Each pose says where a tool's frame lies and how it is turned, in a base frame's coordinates. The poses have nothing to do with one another.
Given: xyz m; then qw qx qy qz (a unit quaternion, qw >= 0).
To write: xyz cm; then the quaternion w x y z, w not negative. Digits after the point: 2 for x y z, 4 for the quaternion.
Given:
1: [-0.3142, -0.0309, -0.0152, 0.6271, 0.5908, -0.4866, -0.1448]
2: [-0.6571, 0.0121, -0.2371, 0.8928, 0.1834, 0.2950, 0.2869]
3: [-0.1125, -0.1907, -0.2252, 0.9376, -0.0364, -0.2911, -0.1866]
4: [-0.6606, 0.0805, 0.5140, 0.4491, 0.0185, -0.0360, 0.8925]
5: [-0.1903, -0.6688, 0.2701, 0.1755, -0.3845, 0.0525, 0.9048]
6: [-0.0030, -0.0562, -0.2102, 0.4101, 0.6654, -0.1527, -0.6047]
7: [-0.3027, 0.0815, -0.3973, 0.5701, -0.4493, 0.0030, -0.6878]
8: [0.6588, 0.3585, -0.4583, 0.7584, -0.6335, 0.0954, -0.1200]
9: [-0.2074, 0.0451, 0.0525, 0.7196, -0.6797, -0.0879, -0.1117]
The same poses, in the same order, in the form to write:
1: [-31.42, -3.09, -1.52, 0.6271, 0.5908, -0.4866, -0.1448]
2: [-65.71, 1.21, -23.71, 0.8928, 0.1834, 0.2950, 0.2869]
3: [-11.25, -19.07, -22.52, 0.9376, -0.0364, -0.2911, -0.1866]
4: [-66.06, 8.05, 51.40, 0.4491, 0.0185, -0.0360, 0.8925]
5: [-19.03, -66.88, 27.01, 0.1755, -0.3845, 0.0525, 0.9048]
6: [-0.30, -5.62, -21.02, 0.4101, 0.6654, -0.1527, -0.6047]
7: [-30.27, 8.15, -39.73, 0.5701, -0.4493, 0.0030, -0.6878]
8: [65.88, 35.85, -45.83, 0.7584, -0.6335, 0.0954, -0.1200]
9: [-20.74, 4.51, 5.25, 0.7196, -0.6797, -0.0879, -0.1117]
